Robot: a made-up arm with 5 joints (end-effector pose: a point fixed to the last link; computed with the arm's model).
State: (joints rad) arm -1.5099 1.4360 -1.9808 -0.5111 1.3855
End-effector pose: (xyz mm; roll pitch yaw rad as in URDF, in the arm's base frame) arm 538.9 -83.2 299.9 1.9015 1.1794 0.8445
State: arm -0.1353 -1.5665 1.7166 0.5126 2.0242
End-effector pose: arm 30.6 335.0 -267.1 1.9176 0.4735 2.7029
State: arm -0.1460 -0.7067 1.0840 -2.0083 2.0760
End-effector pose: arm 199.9 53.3 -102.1 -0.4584 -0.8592 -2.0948
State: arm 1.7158 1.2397 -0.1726 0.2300 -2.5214
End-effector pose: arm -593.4 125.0 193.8 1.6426 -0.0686 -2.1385
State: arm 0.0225 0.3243 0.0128 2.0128 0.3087
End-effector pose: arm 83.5 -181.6 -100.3 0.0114 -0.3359 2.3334
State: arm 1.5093 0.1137 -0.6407 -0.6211 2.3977
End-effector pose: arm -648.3 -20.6 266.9 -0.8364 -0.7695 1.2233
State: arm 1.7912 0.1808 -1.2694 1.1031 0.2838
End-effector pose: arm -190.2 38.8 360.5 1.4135 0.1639 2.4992
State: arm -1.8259 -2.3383 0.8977 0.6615 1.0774
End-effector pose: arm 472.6 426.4 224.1 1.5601 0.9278 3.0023
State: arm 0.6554 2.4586 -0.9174 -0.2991 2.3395
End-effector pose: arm -202.7 197.2 -416.0 -2.8968 -0.1717 -1.3374
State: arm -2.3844 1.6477 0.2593 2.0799 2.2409
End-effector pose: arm 236.7 230.6 811.3 0.4777 -0.0311 2.7758
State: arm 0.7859 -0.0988 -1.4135 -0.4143 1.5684
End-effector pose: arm -574.0 -43.9 -28.3 -1.2031 -0.0409 1.3877
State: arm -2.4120 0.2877 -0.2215 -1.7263 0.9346
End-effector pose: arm 218.6 241.8 504.3 2.1259 0.7275 -2.5672
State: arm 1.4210 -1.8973 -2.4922 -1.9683 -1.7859
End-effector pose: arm -258.0 81.5 292.8 3.0733 -0.9696 0.2895
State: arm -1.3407 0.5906 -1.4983 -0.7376 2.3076
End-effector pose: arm 573.9 -186.8 93.5 2.1445 1.1456 1.0800
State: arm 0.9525 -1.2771 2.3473 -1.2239 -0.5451
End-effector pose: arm -502.9 -41.1 108.7 2.8739 1.1643 -0.0203
